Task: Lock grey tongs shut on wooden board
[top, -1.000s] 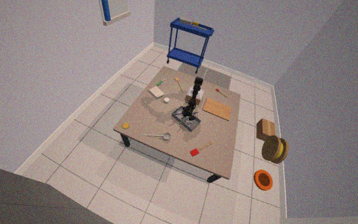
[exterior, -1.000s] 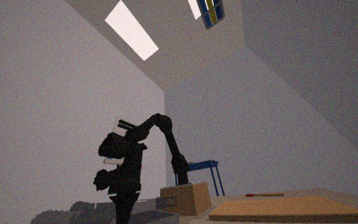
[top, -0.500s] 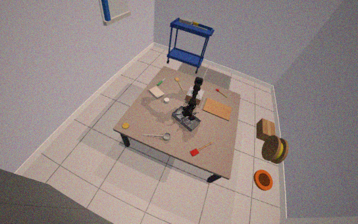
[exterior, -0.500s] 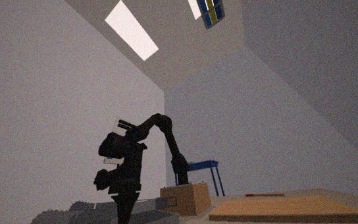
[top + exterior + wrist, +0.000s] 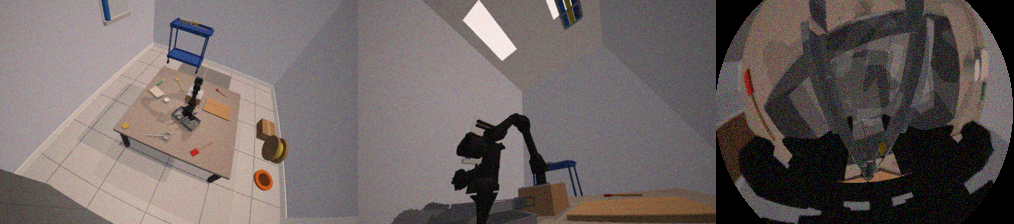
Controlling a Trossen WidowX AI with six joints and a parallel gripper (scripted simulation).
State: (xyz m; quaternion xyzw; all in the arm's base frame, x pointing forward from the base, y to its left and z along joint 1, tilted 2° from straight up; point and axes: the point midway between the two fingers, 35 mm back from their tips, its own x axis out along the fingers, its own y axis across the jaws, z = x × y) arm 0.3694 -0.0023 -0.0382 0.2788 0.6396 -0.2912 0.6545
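Now: gripper tip 10 mm to the left of the roasting tin and 10 mm short of it. Also, from my gripper tip: pale block 480 mm to the right, 250 mm behind, 20 mm below; then red spatula 330 mm ahead, 220 mm to the left, 30 mm below; then wooden board 350 mm to the left, 310 mm behind, 20 mm below.
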